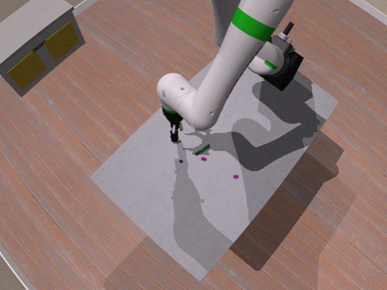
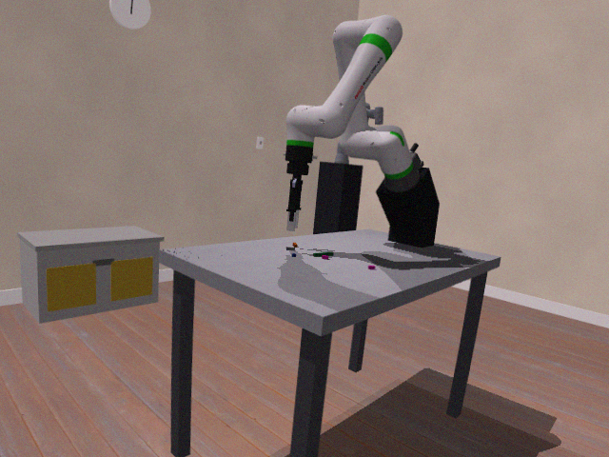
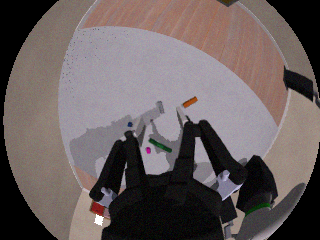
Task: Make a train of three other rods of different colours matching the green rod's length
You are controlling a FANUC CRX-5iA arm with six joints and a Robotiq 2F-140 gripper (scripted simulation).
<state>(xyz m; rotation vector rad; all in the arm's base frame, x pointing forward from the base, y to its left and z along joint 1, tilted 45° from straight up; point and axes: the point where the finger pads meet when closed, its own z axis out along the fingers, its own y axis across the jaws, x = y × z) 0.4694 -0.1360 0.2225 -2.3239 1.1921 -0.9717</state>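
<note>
Right now the grey rod is 100 mm below my hand. The rest, counted from my hand: small blue rod: 60 mm ahead, 80 mm to the left, 100 mm below; orange rod: 70 mm behind, 40 mm to the right, 100 mm below; green rod: 50 mm behind, 120 mm to the left, 100 mm below.
</note>
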